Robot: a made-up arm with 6 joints. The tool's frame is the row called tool. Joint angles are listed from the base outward. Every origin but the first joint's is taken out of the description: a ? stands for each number. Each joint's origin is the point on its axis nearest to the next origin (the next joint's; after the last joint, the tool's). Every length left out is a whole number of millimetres.
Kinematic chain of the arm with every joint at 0, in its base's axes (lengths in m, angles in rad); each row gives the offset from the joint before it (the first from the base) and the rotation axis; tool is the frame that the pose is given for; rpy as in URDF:
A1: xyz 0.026 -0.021 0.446 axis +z
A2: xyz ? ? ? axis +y
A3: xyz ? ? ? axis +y
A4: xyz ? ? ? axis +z
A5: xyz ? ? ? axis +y
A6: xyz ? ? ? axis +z
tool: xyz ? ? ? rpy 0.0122 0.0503 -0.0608
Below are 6 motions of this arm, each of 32 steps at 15 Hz.
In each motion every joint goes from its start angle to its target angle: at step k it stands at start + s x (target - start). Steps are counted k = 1, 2, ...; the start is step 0. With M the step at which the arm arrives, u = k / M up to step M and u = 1 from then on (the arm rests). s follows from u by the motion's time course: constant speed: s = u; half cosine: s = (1 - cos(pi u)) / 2; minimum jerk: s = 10 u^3 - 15 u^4 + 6 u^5.
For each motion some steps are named. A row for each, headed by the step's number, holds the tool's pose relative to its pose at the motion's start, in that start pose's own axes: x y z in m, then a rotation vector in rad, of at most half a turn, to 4 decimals.
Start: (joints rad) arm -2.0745 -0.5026 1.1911 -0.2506 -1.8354 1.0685
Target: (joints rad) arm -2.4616 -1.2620 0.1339 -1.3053 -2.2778 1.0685
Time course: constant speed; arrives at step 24
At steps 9, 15, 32:
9: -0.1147 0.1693 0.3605 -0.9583 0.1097 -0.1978
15: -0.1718 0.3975 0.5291 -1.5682 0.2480 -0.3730
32: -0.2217 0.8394 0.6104 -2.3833 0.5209 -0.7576

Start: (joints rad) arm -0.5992 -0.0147 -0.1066 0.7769 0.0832 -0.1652
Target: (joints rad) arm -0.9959 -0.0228 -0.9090 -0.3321 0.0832 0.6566
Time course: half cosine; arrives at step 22
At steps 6, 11, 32:
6: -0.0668 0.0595 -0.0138 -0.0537 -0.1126 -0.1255
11: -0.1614 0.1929 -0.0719 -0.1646 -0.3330 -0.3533
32: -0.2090 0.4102 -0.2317 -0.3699 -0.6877 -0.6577

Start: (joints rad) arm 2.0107 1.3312 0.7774 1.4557 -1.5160 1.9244
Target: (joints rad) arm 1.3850 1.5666 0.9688 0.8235 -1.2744 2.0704
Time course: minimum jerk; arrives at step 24
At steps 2, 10, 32:
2: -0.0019 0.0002 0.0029 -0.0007 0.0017 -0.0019
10: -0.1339 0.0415 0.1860 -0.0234 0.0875 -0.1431
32: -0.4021 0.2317 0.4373 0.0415 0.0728 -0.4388

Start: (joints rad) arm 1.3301 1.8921 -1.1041 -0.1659 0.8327 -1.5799
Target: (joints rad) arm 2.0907 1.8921 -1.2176 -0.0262 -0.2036 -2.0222
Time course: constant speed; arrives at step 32
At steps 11, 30, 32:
11: -0.2411 -0.0994 -0.1159 0.4575 -0.2209 -0.0417
30: -0.5224 -0.2241 -0.4665 1.1955 -0.3739 0.1901
32: -0.5397 -0.2325 -0.5097 1.2606 -0.3710 0.2376

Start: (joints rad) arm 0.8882 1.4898 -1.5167 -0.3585 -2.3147 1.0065
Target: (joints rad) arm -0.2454 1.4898 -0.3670 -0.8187 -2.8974 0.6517
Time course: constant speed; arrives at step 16
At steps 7, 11, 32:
7: -0.3870 0.0429 -0.2047 -0.0546 0.4298 0.4364
11: -0.6731 -0.0292 -0.2006 -0.0444 0.6707 0.6540
32: -0.9923 -0.2016 -0.0389 0.0237 0.9794 0.8480

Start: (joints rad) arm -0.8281 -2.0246 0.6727 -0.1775 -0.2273 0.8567
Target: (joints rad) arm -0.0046 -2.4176 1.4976 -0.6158 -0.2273 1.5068
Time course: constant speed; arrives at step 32
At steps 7, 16, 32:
7: -0.0957 -0.1694 -0.0527 0.1828 -0.0165 0.0709
16: -0.1954 -0.3610 -0.1772 0.4138 -0.0521 0.1901
32: -0.2830 -0.5879 -0.5030 0.7997 -0.1631 0.4741

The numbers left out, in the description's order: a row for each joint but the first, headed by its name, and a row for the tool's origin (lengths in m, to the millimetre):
A2: -0.003 0.06 0
A3: -0.022 0 0.563
A4: 0.028 0 0.568
A5: 0.004 0 0
A6: -0.022 0 0.099
tool: 0.002 0.019 0

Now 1 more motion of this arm.
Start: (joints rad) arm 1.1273 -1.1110 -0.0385 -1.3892 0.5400 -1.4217
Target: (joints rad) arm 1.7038 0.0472 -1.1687 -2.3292 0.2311 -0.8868
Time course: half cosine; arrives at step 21
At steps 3, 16, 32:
3: -0.0233 0.0326 0.0162 -0.0084 0.0210 -0.0028
16: -0.3887 0.5287 -0.0936 -0.1284 0.1642 -0.1352
32: -0.4287 0.5781 -0.1659 -0.1510 0.1496 -0.1631

